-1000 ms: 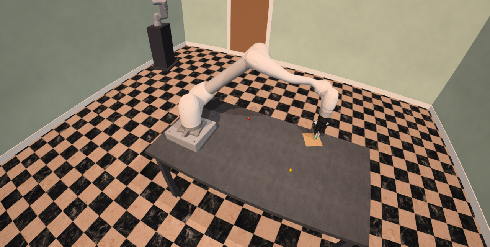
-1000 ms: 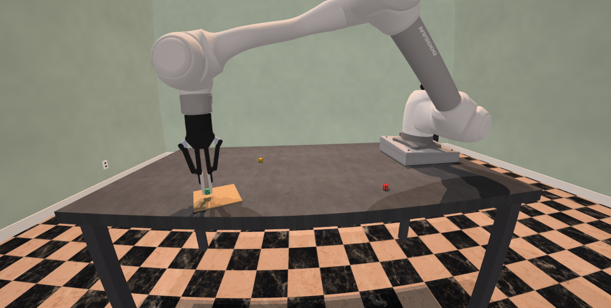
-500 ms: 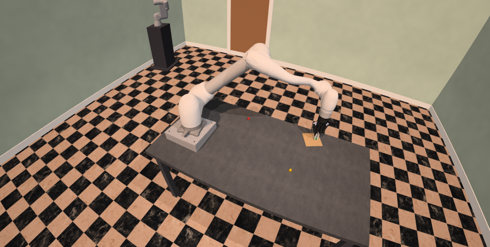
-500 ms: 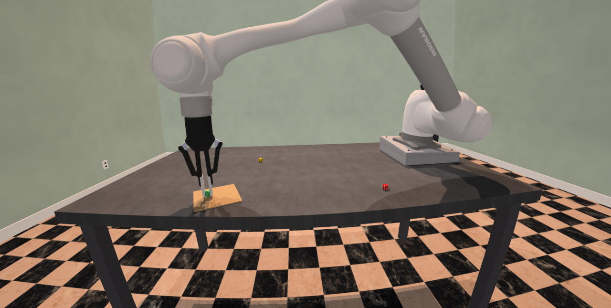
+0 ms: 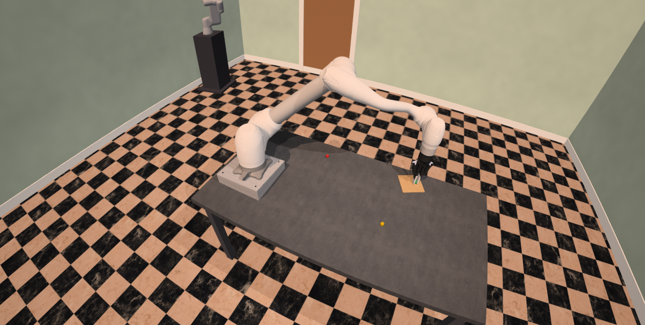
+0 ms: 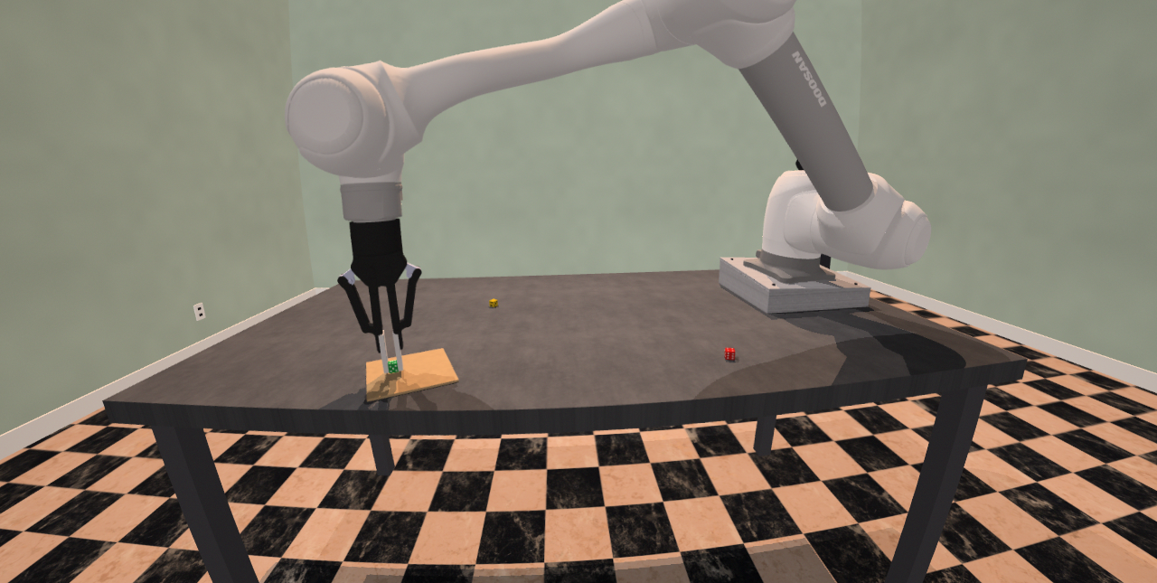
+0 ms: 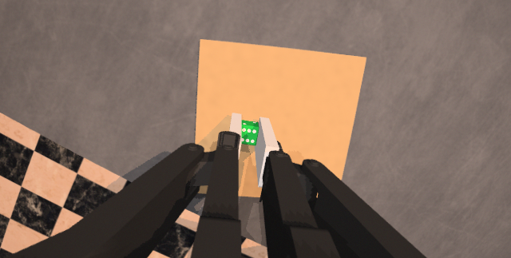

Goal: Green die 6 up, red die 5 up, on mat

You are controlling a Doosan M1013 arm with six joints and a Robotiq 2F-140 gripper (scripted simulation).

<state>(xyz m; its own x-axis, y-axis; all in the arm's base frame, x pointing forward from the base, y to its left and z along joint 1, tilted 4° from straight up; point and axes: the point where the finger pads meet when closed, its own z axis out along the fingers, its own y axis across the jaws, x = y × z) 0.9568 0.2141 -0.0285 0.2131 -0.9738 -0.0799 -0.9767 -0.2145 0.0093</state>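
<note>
Now: hand 3 cm above the green die. Also, from my hand: yellow die (35 cm to the right, 17 cm behind, 4 cm below); red die (58 cm behind, 8 cm to the left, 4 cm below); orange mat (4 cm below, 2 cm behind, 1 cm to the right).
</note>
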